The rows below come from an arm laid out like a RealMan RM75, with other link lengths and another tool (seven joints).
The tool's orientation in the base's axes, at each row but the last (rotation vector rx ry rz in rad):
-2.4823 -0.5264 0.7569
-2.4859 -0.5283 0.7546
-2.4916 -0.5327 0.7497
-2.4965 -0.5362 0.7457
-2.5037 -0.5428 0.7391
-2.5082 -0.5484 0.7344
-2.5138 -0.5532 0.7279
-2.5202 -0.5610 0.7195
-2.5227 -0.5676 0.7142
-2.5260 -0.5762 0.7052
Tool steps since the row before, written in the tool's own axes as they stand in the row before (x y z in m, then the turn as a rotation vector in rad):
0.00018 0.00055 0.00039 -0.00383 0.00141 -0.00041
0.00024 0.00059 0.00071 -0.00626 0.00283 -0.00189
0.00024 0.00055 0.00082 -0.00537 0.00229 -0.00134
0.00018 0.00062 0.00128 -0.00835 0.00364 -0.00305
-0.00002 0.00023 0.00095 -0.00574 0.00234 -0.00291
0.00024 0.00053 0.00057 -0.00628 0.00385 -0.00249
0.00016 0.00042 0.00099 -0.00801 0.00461 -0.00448
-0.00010 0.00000 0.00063 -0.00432 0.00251 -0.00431
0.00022 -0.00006 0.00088 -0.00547 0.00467 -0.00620
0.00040 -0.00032 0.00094 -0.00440 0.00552 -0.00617
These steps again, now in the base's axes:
0.00002 -0.00022 -0.00066 -0.00241 -0.00314 0.00109
-0.00011 -0.00012 -0.00094 -0.00309 -0.00596 0.00238
-0.00018 -0.00006 -0.00100 -0.00285 -0.00491 0.00191
-0.00047 0.00001 -0.00135 -0.00385 -0.00801 0.00365
-0.00052 0.00011 -0.00082 -0.00221 -0.00564 0.00320
-0.00002 -0.00013 -0.00080 -0.00251 -0.00699 0.00229
-0.00034 0.00005 -0.00103 -0.00252 -0.00909 0.00406
-0.00044 0.00015 -0.00044 -0.00027 -0.00551 0.00362
-0.00034 0.00043 -0.00072 0.00047 -0.00842 0.00436
-0.00030 0.00075 -0.00070 0.00151 -0.00857 0.00350

